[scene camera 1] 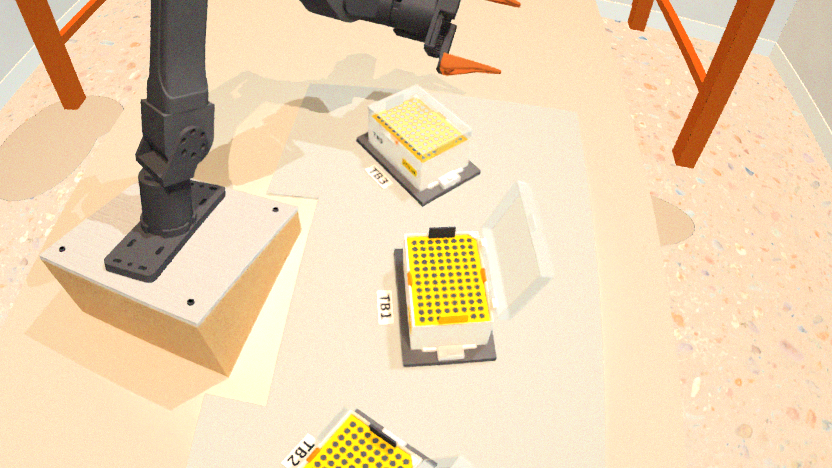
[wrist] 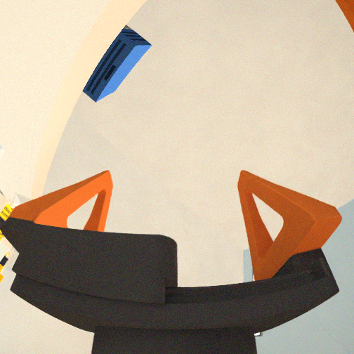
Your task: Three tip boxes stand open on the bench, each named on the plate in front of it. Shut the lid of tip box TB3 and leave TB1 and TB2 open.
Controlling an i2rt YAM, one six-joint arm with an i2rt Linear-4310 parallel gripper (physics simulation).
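Places are measured from the arm's base along level axes (x up, y back, z right), in millimetres.
Where they show: gripper, fingertip midpoint: (scene camera 1: 511,38); arm's base, origin of the base link: (scene camera 1: 169,228).
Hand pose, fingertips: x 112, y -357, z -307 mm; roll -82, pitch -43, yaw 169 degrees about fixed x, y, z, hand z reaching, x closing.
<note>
Things, the pixels of their centre, and the offset from my fingertips. "spot": a spot on its surface instead.
- Tip box TB3, body centre: (scene camera 1: 411,140) dx -155, dy +112, dz +62 mm
- Tip box TB1, body centre: (scene camera 1: 447,274) dx -129, dy +30, dz +284 mm
- Tip box TB2, surface spot: (scene camera 1: 360,448) spot: dx -137, dy +78, dz +493 mm
Tip box TB3 (scene camera 1: 420,130) stands at the back in the scene view, its clear lid (scene camera 1: 416,93) lying down over the yellow tip rack. Its plate (scene camera 1: 378,176) is in front. Tip box TB1 (scene camera 1: 448,279) stands in the middle with its clear lid (scene camera 1: 517,250) tilted up and open. Tip box TB2 (scene camera 1: 360,448) is cut off by the bottom edge; a small part of its lid (scene camera 1: 459,462) shows beside it. My gripper (scene camera 1: 506,37) (wrist: 174,177) is open and empty, in the air behind TB3 and apart from it.
The arm's base stands on a block (scene camera 1: 261,232) at the left. Orange posts (scene camera 1: 706,104) (scene camera 1: 52,58) rise at the sides. A blue box-like object (wrist: 117,67) shows at the upper left in the wrist view. Yellow tip-rack parts (wrist: 6,212) show at that view's left edge; which box is unclear.
</note>
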